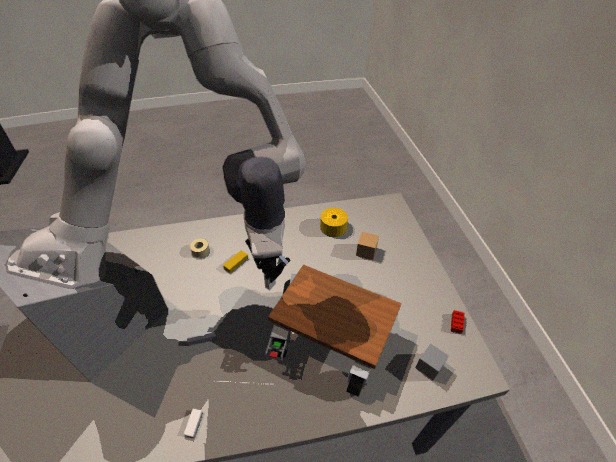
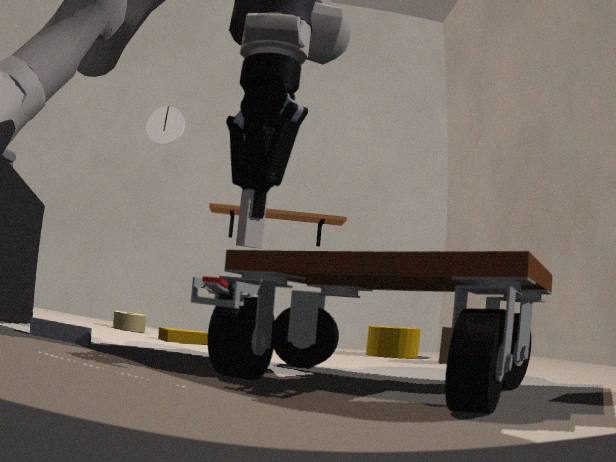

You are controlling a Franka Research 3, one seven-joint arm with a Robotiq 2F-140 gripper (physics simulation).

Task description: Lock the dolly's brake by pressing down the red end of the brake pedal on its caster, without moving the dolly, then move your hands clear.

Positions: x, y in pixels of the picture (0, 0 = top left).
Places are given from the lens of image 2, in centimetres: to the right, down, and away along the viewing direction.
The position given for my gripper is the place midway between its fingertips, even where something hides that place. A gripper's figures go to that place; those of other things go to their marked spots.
my gripper (image 2: 248, 246): -7, 2, 62
wooden dolly (image 2: 490, 348): 12, 8, 32
yellow cylinder (image 2: 392, 342): 15, 19, 89
The marked spots on the wooden dolly and the yellow cylinder are 58 cm apart.
